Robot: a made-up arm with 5 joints.
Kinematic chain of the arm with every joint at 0, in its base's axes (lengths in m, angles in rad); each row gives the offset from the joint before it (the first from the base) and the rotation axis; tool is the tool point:
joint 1: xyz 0 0 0.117 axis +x
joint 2: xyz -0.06 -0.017 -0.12 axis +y
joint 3: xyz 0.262 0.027 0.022 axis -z
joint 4: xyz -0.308 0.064 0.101 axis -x
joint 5: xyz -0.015 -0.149 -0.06 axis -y
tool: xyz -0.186 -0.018 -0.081
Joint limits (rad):
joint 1: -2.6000..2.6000
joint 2: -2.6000..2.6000
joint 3: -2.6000..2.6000
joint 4: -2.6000..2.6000
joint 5: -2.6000..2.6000
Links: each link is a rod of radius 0.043 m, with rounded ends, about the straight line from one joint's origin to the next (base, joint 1, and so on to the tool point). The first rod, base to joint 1, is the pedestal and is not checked.
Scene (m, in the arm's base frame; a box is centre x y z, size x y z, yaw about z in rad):
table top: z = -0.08
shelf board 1: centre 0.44 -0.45 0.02 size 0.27 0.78 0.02 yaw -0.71
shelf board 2: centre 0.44 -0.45 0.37 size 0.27 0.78 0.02 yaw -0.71
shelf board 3: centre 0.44 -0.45 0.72 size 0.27 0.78 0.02 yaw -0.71
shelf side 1: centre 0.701 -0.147 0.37 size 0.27 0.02 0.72 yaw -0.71
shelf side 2: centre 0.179 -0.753 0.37 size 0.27 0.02 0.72 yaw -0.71
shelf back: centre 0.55 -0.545 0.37 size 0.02 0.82 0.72 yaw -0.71
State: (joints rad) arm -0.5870 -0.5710 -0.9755 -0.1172 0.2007
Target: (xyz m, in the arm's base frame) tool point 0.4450 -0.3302 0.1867
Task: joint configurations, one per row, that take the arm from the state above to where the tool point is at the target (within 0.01 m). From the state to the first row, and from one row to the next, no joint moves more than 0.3 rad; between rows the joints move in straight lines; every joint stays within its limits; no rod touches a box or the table.
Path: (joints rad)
1: -0.5054 -0.5010 -1.2728 -0.0464 0.3931
2: -0.4237 -0.4309 -1.5702 0.0244 0.5855
3: -0.3421 -0.3609 -1.8675 0.0953 0.7778

